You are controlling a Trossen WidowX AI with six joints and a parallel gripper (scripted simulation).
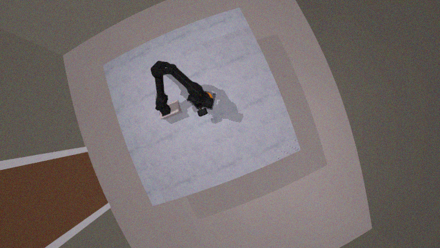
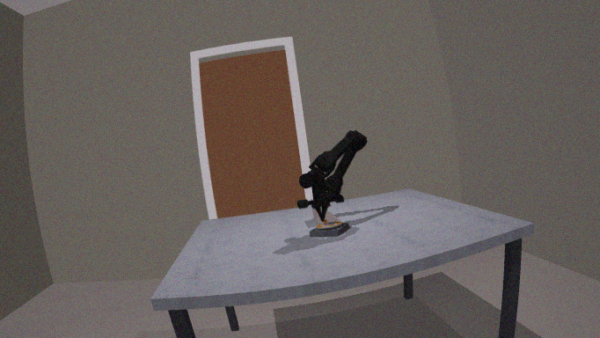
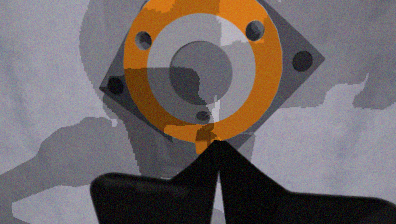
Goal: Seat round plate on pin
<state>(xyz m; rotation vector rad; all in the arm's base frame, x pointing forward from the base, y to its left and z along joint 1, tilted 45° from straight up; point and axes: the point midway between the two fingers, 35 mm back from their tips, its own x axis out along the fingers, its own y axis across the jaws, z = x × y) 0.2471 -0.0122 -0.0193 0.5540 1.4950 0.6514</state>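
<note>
Now: gripper tip 5 cm short of the base, 2 cm to the right of it and 2 cm above it.
</note>
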